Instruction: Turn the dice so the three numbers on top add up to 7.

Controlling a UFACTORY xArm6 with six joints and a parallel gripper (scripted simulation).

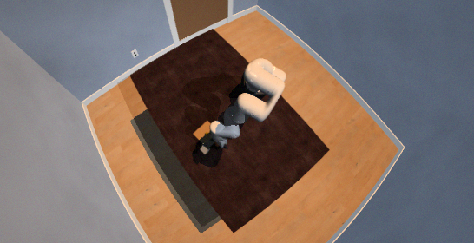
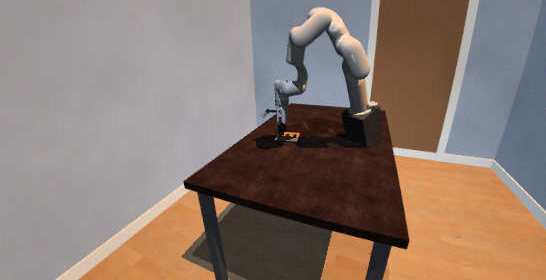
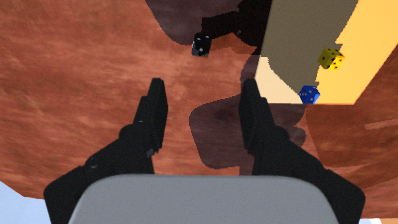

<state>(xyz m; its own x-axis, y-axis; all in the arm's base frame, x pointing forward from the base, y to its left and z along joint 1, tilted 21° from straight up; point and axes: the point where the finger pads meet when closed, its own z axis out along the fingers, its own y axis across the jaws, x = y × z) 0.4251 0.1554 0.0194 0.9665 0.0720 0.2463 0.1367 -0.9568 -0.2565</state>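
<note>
The black die is 8 cm below my hand. From my hand the other things lie so: mat (13 cm to the right, 9 cm below, 1 cm ahead); then blue die (13 cm to the right, 8 cm below, 4 cm behind); then yellow die (13 cm to the right, 8 cm below, 1 cm ahead).
</note>
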